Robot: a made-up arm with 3 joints. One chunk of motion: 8 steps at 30 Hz.
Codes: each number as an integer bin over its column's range. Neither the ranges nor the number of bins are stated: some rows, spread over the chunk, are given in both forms.
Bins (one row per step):
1: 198 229 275
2: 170 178 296
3: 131 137 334
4: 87 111 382
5: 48 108 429
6: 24 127 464
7: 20 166 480
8: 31 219 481
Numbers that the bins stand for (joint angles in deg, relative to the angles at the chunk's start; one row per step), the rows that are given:
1: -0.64 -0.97 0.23
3: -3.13 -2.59 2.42
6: -7.11 -2.76 7.25
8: -6.85 -1.14 7.88
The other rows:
2: -1.68 -1.86 1.01
4: -4.77 -3.05 4.20
5: -6.22 -3.10 5.95
7: -7.26 -2.08 7.85

